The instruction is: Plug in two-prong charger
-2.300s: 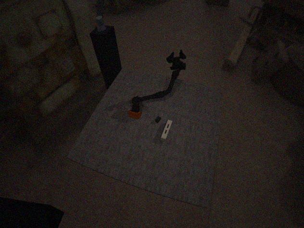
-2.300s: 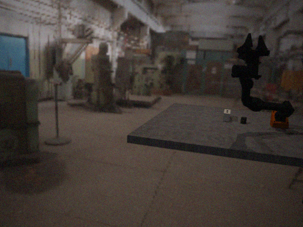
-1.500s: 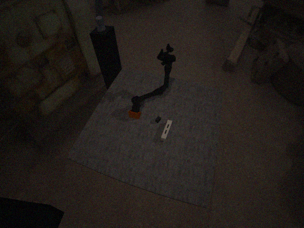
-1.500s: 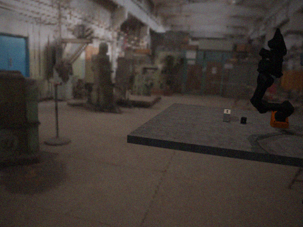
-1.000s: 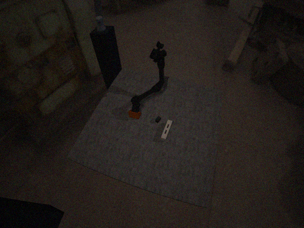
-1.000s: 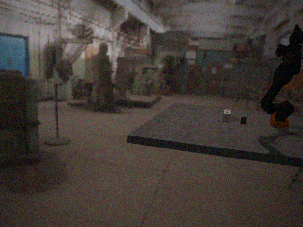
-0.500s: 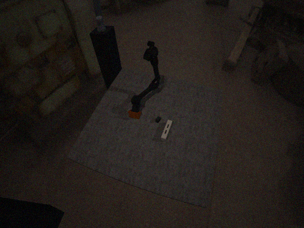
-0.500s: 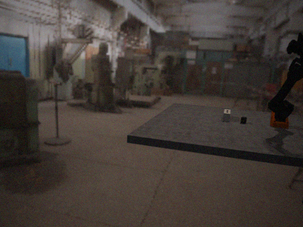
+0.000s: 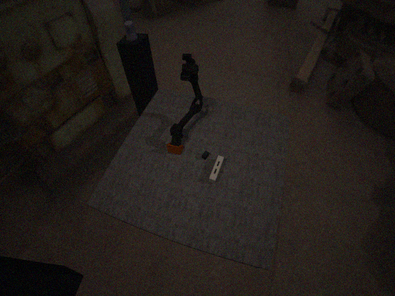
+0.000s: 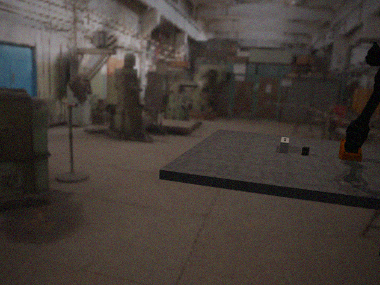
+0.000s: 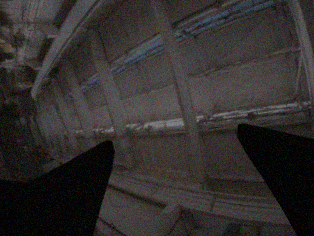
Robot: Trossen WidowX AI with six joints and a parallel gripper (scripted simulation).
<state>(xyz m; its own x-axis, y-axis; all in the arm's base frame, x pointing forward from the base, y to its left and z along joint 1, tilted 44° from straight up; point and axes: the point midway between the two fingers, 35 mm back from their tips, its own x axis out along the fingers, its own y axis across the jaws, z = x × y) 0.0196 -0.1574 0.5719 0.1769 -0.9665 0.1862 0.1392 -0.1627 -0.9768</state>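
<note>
The two-prong charger is 21 cm ahead of my gripper tip, 26 cm to the right of it and 59 cm below it.
</note>
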